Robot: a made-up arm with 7 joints. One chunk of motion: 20 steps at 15 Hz.
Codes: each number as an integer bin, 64 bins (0 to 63) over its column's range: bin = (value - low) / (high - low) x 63, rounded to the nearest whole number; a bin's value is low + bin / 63 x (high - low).
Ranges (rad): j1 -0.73..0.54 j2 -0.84..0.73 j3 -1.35..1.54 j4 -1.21..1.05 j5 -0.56..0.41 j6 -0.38..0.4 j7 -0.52..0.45
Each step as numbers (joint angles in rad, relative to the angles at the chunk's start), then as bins.
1 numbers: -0.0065 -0.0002 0.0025 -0.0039 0.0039 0.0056 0.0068
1 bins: 36 34 29 34 37 31 34
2 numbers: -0.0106 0.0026 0.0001 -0.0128 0.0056 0.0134 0.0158
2 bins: 36 34 29 33 37 32 35
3 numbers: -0.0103 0.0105 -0.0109 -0.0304 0.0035 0.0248 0.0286
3 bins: 36 34 29 33 37 33 36
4 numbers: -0.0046 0.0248 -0.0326 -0.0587 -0.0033 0.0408 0.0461
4 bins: 36 35 29 32 36 34 37
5 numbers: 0.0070 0.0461 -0.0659 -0.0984 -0.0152 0.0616 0.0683
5 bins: 37 36 28 31 35 36 38
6 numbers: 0.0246 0.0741 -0.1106 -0.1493 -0.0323 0.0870 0.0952
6 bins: 37 37 27 30 34 38 40
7 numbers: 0.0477 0.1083 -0.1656 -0.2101 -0.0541 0.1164 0.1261
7 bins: 39 38 26 28 33 40 42
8 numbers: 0.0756 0.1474 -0.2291 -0.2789 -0.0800 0.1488 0.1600
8 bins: 40 40 24 26 31 43 44
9 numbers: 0.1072 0.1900 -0.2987 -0.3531 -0.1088 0.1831 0.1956
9 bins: 42 41 23 24 29 45 46
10 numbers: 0.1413 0.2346 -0.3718 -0.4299 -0.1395 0.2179 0.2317
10 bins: 43 43 21 22 27 48 49
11 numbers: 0.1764 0.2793 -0.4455 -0.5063 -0.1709 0.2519 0.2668
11 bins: 45 45 20 20 25 51 51
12 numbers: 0.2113 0.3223 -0.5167 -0.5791 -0.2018 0.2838 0.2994
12 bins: 47 47 18 18 23 54 53
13 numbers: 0.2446 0.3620 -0.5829 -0.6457 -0.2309 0.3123 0.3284
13 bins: 48 48 17 16 21 56 55
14 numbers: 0.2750 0.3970 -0.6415 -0.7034 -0.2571 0.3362 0.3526
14 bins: 50 50 15 14 20 58 57
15 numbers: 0.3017 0.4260 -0.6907 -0.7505 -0.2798 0.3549 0.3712
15 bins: 51 51 14 13 18 59 58
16 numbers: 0.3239 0.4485 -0.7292 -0.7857 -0.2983 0.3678 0.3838
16 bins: 52 52 14 12 17 60 59
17 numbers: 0.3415 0.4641 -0.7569 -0.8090 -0.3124 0.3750 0.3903
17 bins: 53 52 13 11 16 61 59
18 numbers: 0.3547 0.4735 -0.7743 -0.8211 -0.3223 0.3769 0.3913
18 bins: 54 53 13 11 15 61 59
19 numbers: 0.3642 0.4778 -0.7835 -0.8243 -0.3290 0.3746 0.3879
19 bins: 54 53 12 11 15 61 59
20 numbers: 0.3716 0.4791 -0.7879 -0.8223 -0.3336 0.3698 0.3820
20 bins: 55 53 12 11 15 61 59
